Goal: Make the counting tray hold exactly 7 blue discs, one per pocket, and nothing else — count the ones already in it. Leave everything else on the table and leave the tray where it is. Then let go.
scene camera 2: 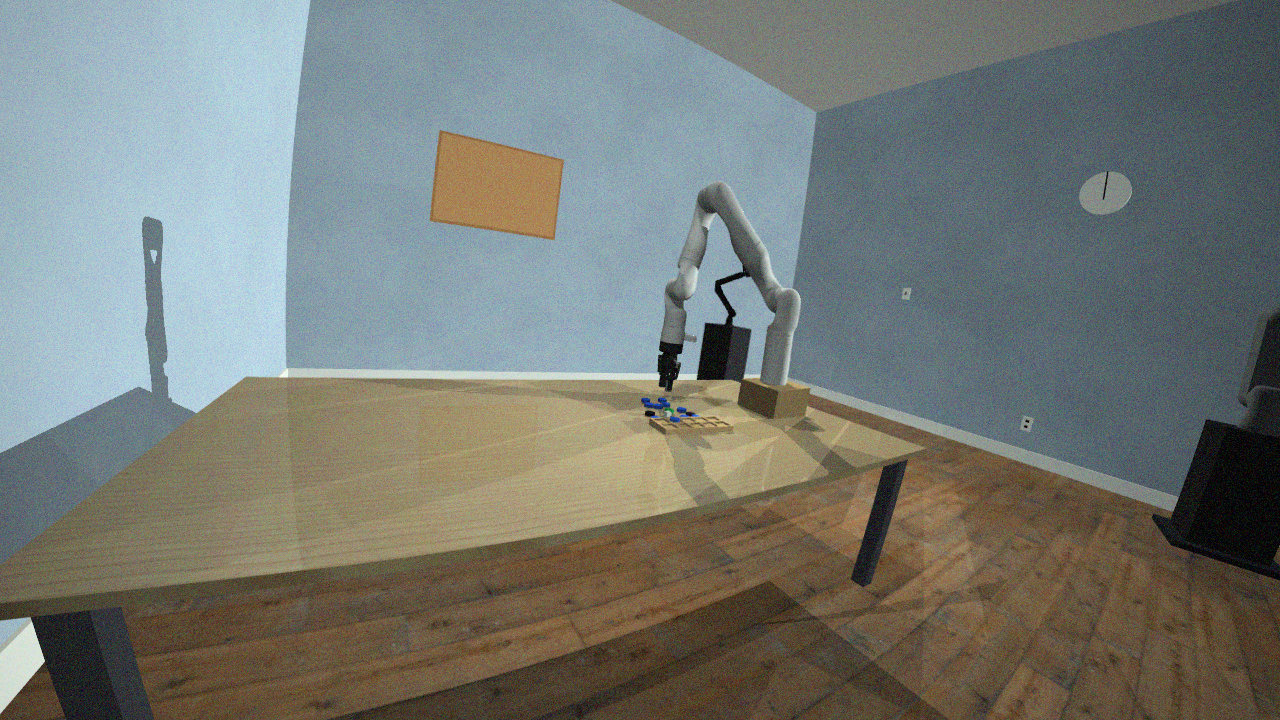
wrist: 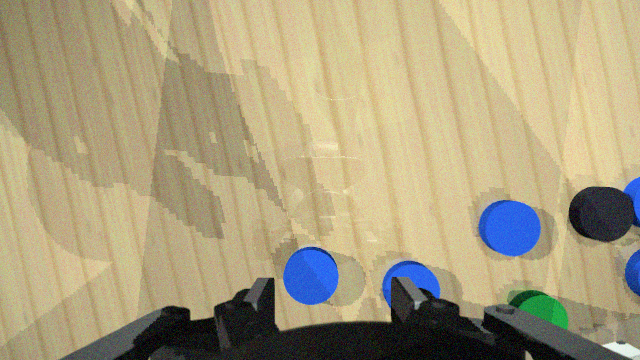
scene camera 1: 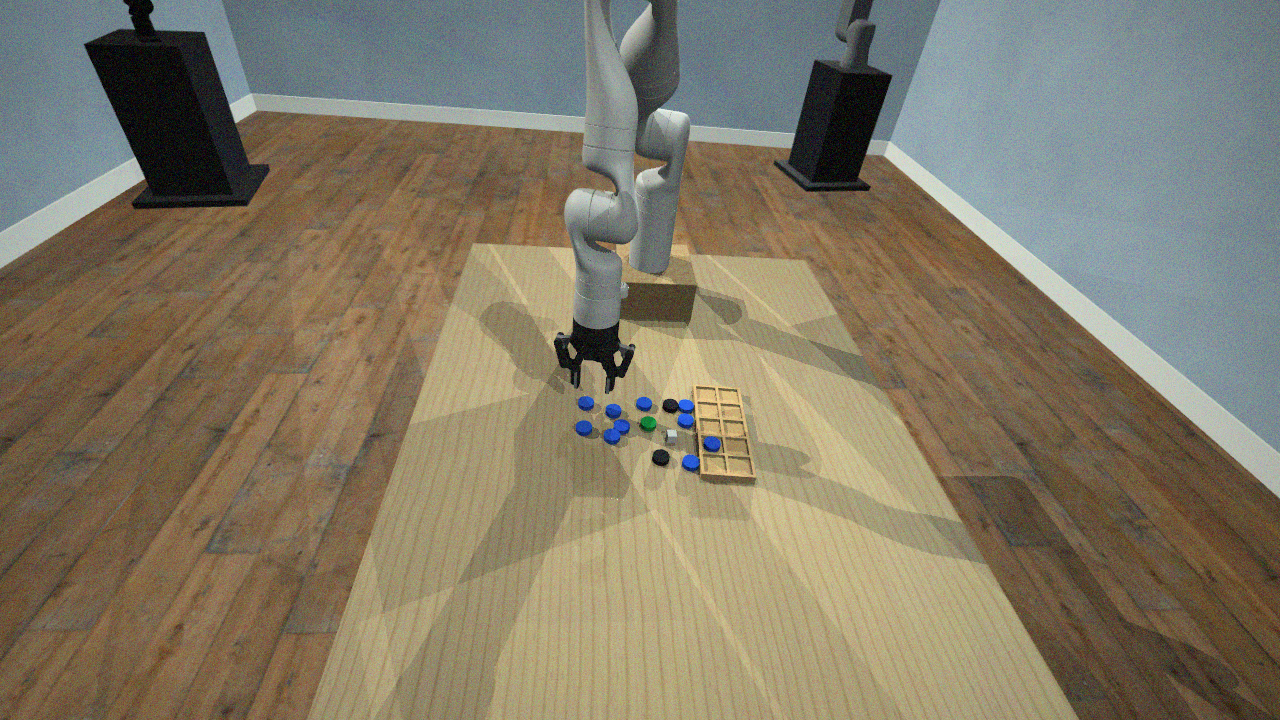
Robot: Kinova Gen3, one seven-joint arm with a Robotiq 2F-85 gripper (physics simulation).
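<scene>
The tan counting tray [scene camera 1: 726, 479] [scene camera 2: 691, 431] has two columns of pockets. One blue disc [scene camera 1: 711, 443] sits in its left column, fourth pocket from the back; the other pockets look empty. Several blue discs lie left of the tray, including a back-left disc [scene camera 1: 586, 402] [wrist: 310, 275], its right neighbour [scene camera 1: 613, 410] [wrist: 411, 287] and another disc [scene camera 1: 643, 403] [wrist: 510, 227]. My gripper [scene camera 1: 592, 389] [scene camera 2: 665, 388] [wrist: 332, 300] is partly open and empty, above the table near the back-left disc. In the wrist view the right finger covers part of the neighbour disc.
A green disc [scene camera 1: 648, 423] [wrist: 545, 311], a white cube [scene camera 1: 671, 436] and two black discs, one at the back [scene camera 1: 669, 405] [wrist: 601, 213] and one at the front [scene camera 1: 660, 457], lie between blue discs and tray. Three blue discs lie close along the tray's left side.
</scene>
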